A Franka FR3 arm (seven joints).
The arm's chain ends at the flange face. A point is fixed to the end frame.
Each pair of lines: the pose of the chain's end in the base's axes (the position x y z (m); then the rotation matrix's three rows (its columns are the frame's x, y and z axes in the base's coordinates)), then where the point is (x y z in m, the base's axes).
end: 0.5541, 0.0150, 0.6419; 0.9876, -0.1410, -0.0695; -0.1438, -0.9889, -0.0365; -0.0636, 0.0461, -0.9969
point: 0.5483 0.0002 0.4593
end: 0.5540, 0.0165, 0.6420; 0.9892, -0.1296, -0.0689; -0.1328, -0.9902, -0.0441; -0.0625, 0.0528, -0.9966
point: 0.5484 0.0004 0.4595
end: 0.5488, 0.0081, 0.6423; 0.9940, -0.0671, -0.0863; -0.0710, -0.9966, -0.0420; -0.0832, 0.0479, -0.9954
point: 0.5405 -0.0071 0.4598
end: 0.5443, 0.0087, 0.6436; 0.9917, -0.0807, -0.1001; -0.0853, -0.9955, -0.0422; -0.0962, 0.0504, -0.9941
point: 0.5334 -0.0067 0.4613
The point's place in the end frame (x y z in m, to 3 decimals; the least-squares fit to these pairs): 0.008 0.007 0.183
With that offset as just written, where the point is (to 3 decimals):
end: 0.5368, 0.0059, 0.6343; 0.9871, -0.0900, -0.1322; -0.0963, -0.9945, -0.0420; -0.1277, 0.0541, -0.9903
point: 0.520 -0.010 0.452
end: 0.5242, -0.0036, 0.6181; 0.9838, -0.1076, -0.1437; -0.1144, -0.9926, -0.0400; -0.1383, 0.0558, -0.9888
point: 0.505 -0.019 0.436
